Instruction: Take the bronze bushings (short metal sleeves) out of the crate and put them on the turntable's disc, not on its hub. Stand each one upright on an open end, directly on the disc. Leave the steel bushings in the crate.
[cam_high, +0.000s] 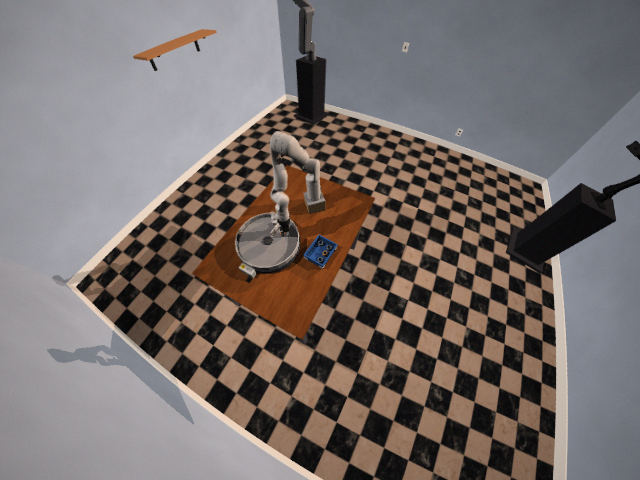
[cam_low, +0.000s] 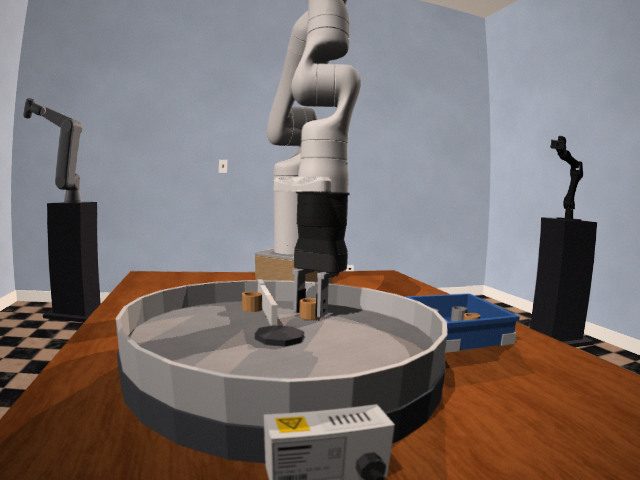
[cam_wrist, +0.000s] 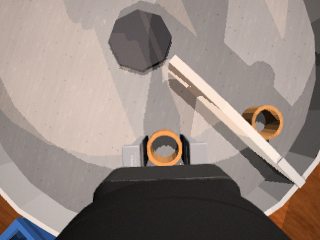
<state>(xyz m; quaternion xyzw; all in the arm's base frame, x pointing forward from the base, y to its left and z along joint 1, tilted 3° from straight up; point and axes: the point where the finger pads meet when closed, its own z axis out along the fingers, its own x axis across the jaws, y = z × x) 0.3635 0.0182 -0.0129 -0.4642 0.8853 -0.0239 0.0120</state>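
My gripper is now 27 cm to the right of the blue crate, 7 cm past it and 5 cm above it. Also, from my hand: grey disc: 10 cm ahead, 4 cm to the right, 2 cm below.
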